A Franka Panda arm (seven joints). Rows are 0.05 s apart.
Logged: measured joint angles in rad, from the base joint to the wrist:
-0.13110 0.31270 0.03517 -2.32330 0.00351 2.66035 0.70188
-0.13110 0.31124 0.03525 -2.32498 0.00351 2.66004 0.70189
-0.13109 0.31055 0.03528 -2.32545 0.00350 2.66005 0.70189
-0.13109 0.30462 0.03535 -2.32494 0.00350 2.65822 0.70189
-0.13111 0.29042 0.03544 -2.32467 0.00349 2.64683 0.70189
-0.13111 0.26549 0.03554 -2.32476 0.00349 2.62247 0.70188
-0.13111 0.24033 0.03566 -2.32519 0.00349 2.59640 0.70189
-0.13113 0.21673 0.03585 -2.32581 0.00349 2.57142 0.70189
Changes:
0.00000 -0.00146 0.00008 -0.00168 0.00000 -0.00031 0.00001
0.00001 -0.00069 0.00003 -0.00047 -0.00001 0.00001 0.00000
0.00000 -0.00593 0.00007 0.00051 0.00000 -0.00183 0.00000
-0.00002 -0.01420 0.00009 0.00027 -0.00001 -0.01139 0.00000
0.00000 -0.02493 0.00010 -0.00009 0.00000 -0.02436 -0.00001
0.00000 -0.02516 0.00012 -0.00043 0.00000 -0.02607 0.00001
-0.00002 -0.02360 0.00019 -0.00062 0.00000 -0.02498 0.00000

